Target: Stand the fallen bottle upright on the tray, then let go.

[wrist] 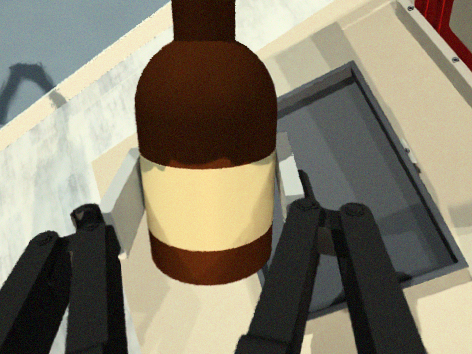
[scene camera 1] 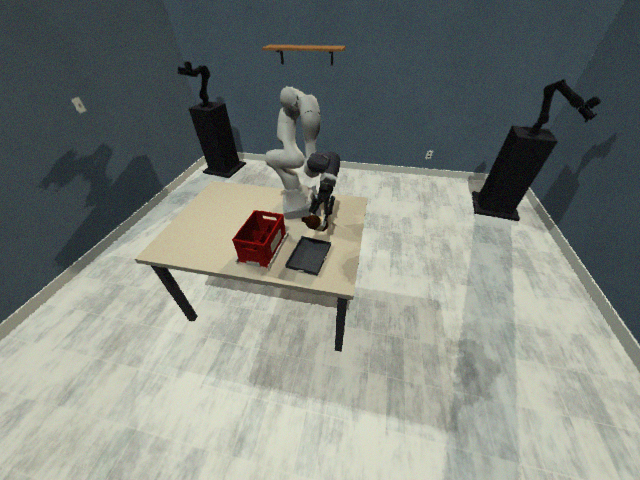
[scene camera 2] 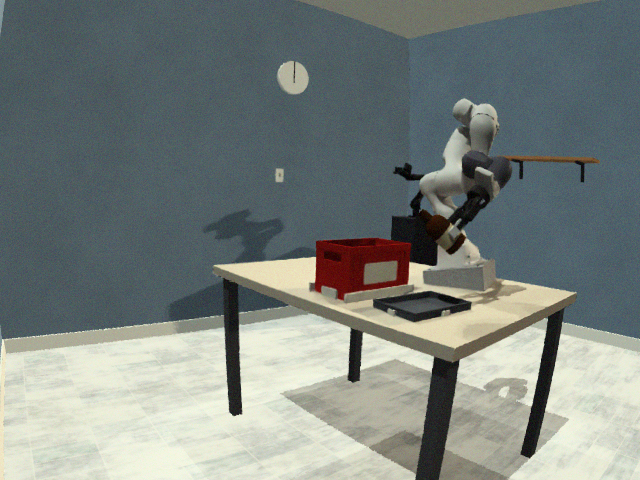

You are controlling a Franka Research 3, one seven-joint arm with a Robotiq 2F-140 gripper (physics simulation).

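The brown bottle (scene camera 1: pixel 312 222) (scene camera 2: pixel 445 233) (wrist: pixel 206 115) with a cream label is held in the air, tilted. In the scene camera 2 view its neck points up and to the left and its base down to the right. My gripper (scene camera 1: pixel 321 223) (scene camera 2: pixel 453 230) (wrist: pixel 210 160) is shut on the bottle, with one pale pad on each side of the label. The dark grey tray (scene camera 1: pixel 309 255) (scene camera 2: pixel 413 316) (wrist: pixel 407 150) lies flat on the table, lower than the bottle and nearer the table's front edge. In the wrist view the bottle hides the tray's left part.
A red crate (scene camera 1: pixel 260 238) (scene camera 2: pixel 362 267) (wrist: pixel 460 30) stands beside the tray on the table (scene camera 1: pixel 196 232) (scene camera 2: pixel 279 276), with low pale strips along its base. The arm's base stands at the back of the table. Two dark pedestals (scene camera 1: pixel 214 136) (scene camera 1: pixel 516 167) with small black arms stand beyond the table.
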